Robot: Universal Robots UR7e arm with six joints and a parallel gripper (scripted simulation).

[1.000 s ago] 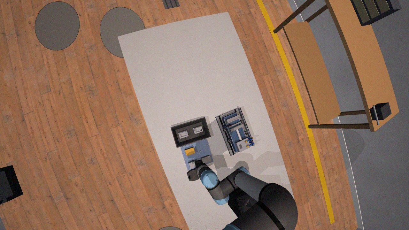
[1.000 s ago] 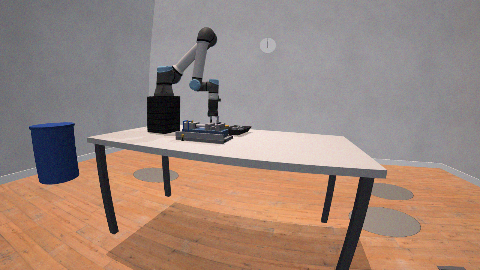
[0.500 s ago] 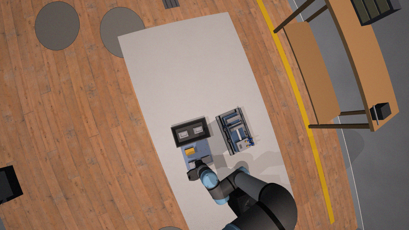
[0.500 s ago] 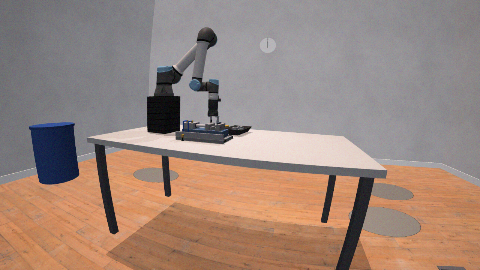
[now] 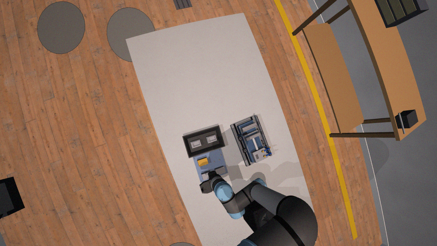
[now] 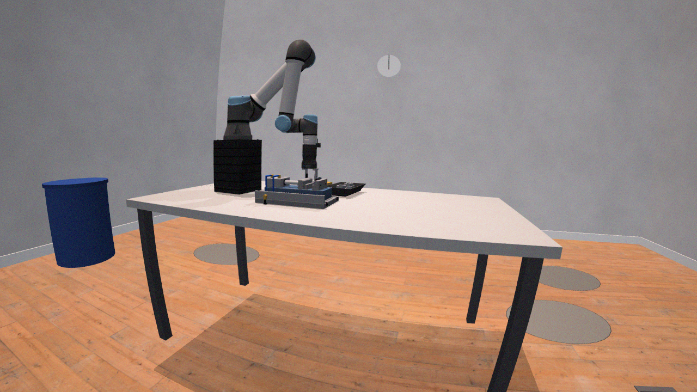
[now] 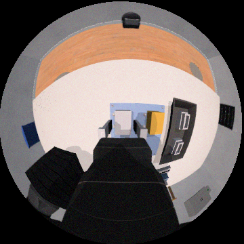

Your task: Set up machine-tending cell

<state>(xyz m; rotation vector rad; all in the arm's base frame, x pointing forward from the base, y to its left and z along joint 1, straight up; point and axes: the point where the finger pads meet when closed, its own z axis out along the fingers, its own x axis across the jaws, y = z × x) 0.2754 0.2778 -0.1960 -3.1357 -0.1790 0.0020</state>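
The brass blank is 90 mm ahead of my hand, 40 mm below it and 10 mm to the left of it. Round my hand: vise (330 mm to the right, 160 mm ahead, 30 mm below).
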